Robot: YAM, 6 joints.
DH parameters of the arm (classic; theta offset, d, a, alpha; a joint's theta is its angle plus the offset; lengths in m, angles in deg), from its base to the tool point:
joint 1: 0 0.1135 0.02 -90
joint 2: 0 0 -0.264 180
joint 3: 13.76 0 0.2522 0
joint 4: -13.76 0 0.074 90
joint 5: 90 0 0 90
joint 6: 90 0.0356 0 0
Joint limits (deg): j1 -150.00..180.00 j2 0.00..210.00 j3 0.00..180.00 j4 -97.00..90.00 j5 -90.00..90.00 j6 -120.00..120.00
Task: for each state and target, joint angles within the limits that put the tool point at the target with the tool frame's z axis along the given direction. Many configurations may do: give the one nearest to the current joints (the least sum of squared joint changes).
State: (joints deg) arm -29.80 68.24 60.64 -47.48 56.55 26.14
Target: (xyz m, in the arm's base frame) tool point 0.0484 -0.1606 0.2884 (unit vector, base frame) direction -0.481 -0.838 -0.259
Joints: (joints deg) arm -63.39 43.88 37.74 -19.74 53.62 26.14
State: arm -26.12 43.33 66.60 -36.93 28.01 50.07
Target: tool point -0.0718 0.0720 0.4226 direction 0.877 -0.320 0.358
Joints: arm -38.99 4.32 70.95 -44.56 -17.64 50.07
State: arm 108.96 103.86 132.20 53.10 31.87 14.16
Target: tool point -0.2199 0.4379 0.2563 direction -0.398 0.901 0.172
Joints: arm 116.88 120.13 81.92 48.13 3.00 14.16
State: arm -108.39 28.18 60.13 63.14 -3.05 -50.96
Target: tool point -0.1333 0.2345 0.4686 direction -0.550 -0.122 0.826
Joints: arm -64.54 0.11 78.48 20.33 33.31 -50.96
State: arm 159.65 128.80 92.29 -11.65 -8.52 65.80
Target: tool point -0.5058 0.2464 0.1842 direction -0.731 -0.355 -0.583
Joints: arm 151.64 149.17 138.48 -40.17 -41.27 65.80
